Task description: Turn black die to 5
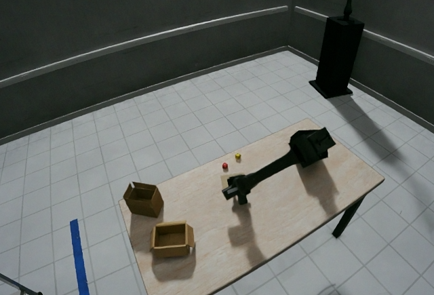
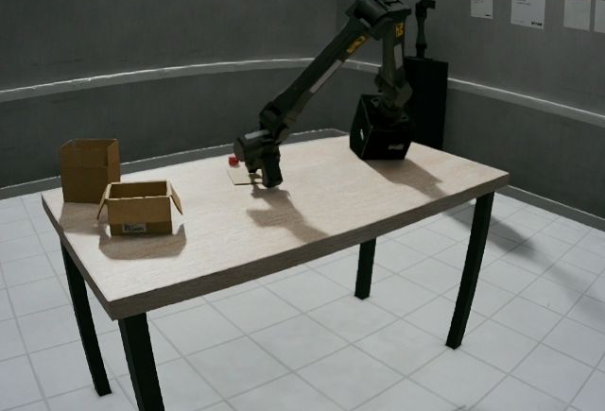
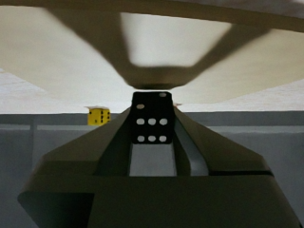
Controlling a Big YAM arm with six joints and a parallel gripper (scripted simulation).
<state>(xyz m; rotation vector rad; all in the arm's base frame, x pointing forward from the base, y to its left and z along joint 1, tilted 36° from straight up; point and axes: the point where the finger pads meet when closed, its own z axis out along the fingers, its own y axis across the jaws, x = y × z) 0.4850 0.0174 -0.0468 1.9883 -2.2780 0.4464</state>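
My gripper is now right at the black die. From my hand the other things lie so: yellow die 17 cm to the right, 8 cm behind, 1 cm below; then red die 12 cm to the right, 2 cm ahead, 1 cm below; then tan mat 2 cm below, 1 cm to the left.
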